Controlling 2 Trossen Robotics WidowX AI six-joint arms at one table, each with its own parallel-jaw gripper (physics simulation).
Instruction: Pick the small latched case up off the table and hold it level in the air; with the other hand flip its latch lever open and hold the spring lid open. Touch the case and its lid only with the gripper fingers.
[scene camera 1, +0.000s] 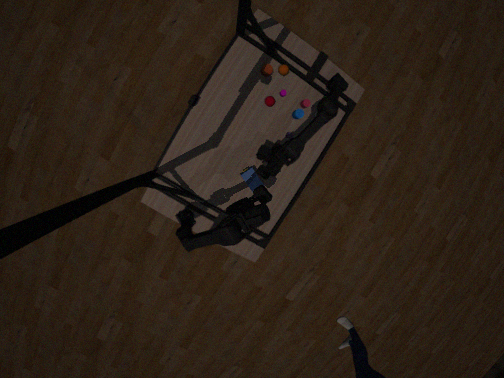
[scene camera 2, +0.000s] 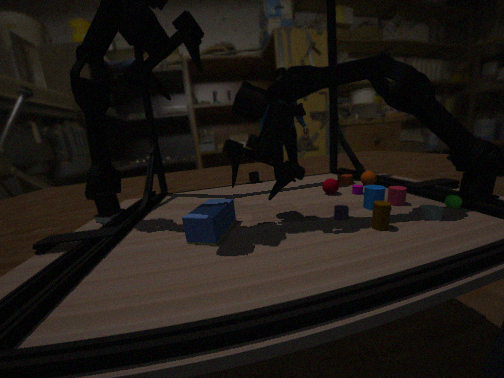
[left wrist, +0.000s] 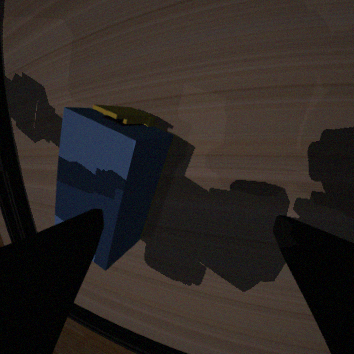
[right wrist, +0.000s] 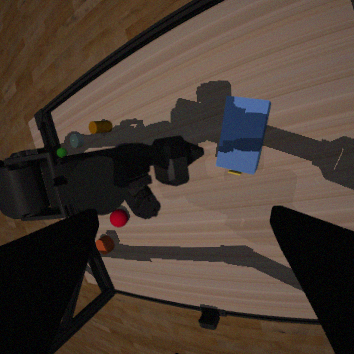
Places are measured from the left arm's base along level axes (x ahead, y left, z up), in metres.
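Where they show: left gripper, fingertip midpoint: (scene camera 1: 263, 165) (scene camera 2: 251, 193) (left wrist: 191, 220) (right wrist: 185, 151); right gripper, fingertip midpoint: (scene camera 1: 254, 193) (scene camera 2: 185, 86) (right wrist: 184, 215); left arm's base, link origin: (scene camera 1: 332, 85) (scene camera 2: 475, 195); right arm's base, link origin: (scene camera 1: 186, 215) (scene camera 2: 110, 213).
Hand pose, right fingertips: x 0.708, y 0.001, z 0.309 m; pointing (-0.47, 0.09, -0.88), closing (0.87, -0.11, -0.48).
Observation:
Things, the pixels of their top centre, and the offset from my right fingertips.
- blue case, top centre: (left wrist: 84, 191) (right wrist: 239, 137) (scene camera 2: 211, 206) (scene camera 1: 252, 180) dz -0.268, dx -0.023, dy +0.017 m
- blue cylinder, top centre: (scene camera 2: 374, 187) (scene camera 1: 299, 113) dz -0.272, dx -0.444, dy -0.037 m
- pink cylinder, top centre: (scene camera 2: 397, 187) dz -0.282, dx -0.517, dy -0.045 m
- brown cylinder, top centre: (scene camera 2: 382, 203) (right wrist: 92, 127) dz -0.273, dx -0.387, dy +0.076 m
- red ball, top centre: (right wrist: 112, 221) (scene camera 2: 330, 178) (scene camera 1: 270, 100) dz -0.275, dx -0.388, dy -0.190 m
The blue case (scene camera 1: 248, 175) (scene camera 2: 210, 221) (left wrist: 97, 145) (right wrist: 243, 132) rests flat on the table, its top partly in shadow. Its yellow latch lever (left wrist: 131, 114) (right wrist: 234, 172) shows at one end in both wrist views. My left gripper (scene camera 2: 252, 192) (left wrist: 191, 220) is open and empty, above the table and to the right of the case in scene camera 2. In the left wrist view one finger overlaps the case's lower part in the picture. My right gripper (scene camera 2: 185, 84) (right wrist: 184, 215) is open and empty, high above the case. Whether the lid is fully closed is hard to tell.
A blue cylinder (scene camera 1: 298, 114) (scene camera 2: 374, 197), a pink cylinder (scene camera 2: 397, 195), a brown cylinder (scene camera 2: 381, 215) (right wrist: 100, 126), a red ball (scene camera 2: 330, 186) (right wrist: 119, 218) and other small objects lie on the table beyond the left gripper. A dark frame (scene camera 2: 280, 315) runs along the table's edges.

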